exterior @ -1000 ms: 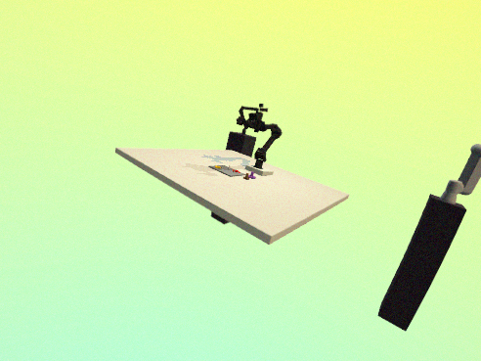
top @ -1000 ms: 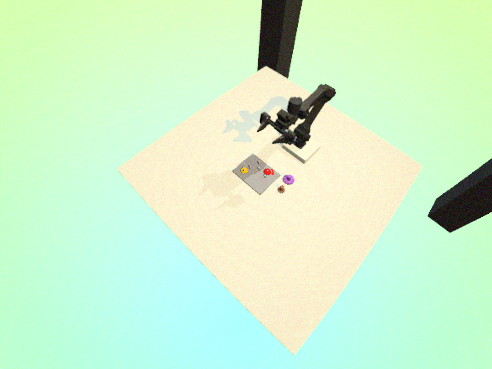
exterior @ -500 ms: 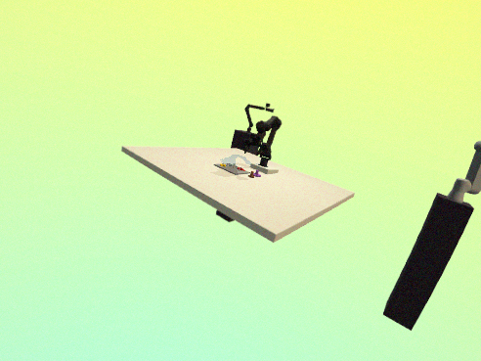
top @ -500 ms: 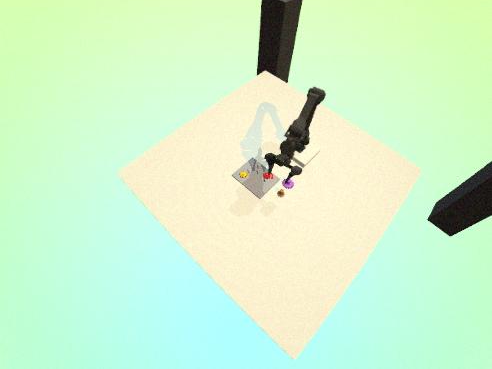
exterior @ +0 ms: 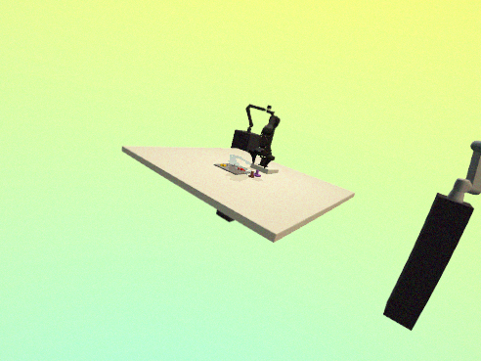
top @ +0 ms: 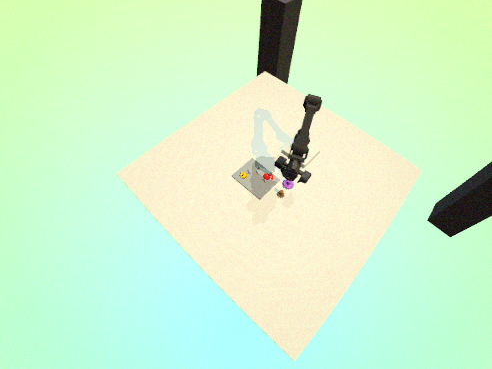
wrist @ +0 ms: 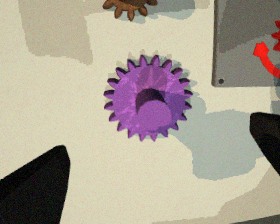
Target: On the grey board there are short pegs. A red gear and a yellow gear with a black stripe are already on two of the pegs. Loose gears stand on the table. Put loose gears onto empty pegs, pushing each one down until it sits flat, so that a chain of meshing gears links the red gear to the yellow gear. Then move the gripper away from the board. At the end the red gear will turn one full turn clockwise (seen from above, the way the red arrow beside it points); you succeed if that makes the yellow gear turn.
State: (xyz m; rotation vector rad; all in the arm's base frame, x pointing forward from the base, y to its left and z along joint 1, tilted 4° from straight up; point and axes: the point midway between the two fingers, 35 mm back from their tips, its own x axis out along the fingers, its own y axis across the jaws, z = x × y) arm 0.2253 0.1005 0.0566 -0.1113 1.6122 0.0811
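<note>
Now: gripper tip 5 cm above the purple gear. Round my gripper tip: yellow gear (21 cm to the right, 13 cm ahead, 5 cm below); then red gear (11 cm to the right, 5 cm below, 5 cm ahead); then brown gear (8 cm ahead, 5 cm below, 1 cm to the left).
</note>
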